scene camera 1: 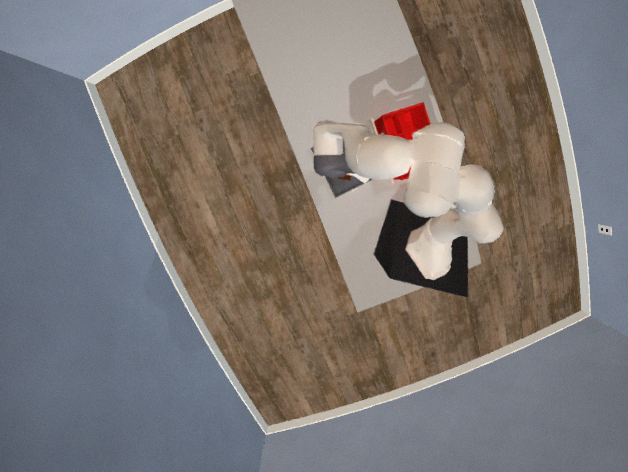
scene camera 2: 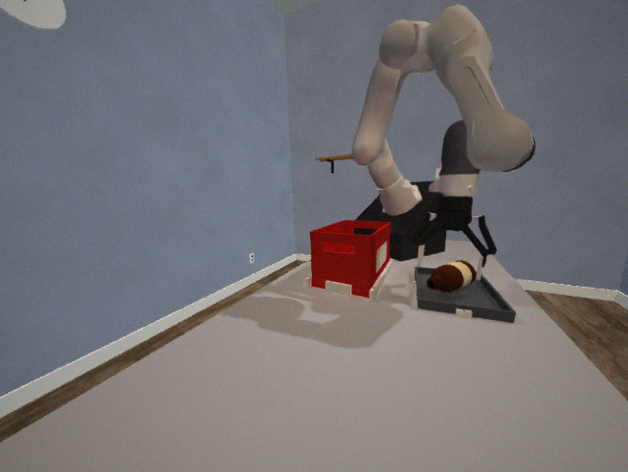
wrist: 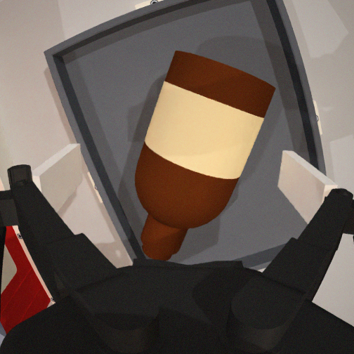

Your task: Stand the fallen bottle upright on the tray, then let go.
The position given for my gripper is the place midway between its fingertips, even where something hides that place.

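My gripper (scene camera 2: 446, 271) is visible, and you'd see my gripper (wrist: 181, 164) in the wrist view too. There's also a brown bottle (scene camera 2: 452, 276), and the wrist view has the brown bottle (wrist: 207, 116) as well.
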